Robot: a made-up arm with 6 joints.
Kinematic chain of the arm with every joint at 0, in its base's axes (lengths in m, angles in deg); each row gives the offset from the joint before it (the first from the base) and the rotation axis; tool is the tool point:
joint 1: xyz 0 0 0.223 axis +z
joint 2: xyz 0 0 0 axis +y
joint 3: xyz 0 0 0.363 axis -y
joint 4: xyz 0 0 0 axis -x
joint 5: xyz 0.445 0 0 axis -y
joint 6: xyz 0 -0.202 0 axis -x
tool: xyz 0 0 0
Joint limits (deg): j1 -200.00..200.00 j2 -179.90..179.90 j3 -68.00..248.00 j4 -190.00..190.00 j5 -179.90..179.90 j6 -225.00..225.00
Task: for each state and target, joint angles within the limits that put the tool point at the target. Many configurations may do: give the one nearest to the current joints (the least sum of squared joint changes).
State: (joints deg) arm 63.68 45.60 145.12 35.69 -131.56 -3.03
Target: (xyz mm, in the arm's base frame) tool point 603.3 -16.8 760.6
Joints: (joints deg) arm 16.92 63.42 111.84 18.41 -131.56 -3.03
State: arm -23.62 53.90 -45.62 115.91 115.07 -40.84
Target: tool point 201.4 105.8 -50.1
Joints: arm -7.56 60.39 -64.65 130.57 115.07 -40.84
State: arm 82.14 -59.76 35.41 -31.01 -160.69 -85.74
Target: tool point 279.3 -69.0 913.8
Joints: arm 124.07 -47.55 43.26 -17.45 -160.69 -85.74
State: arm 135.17 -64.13 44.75 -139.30 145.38 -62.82
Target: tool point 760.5 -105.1 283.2
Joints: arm 183.22 -113.10 58.33 -136.98 145.38 -62.82
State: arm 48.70 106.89 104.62 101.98 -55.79 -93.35
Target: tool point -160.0 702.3 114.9
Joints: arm 96.68 134.94 130.09 112.47 -55.79 -93.35
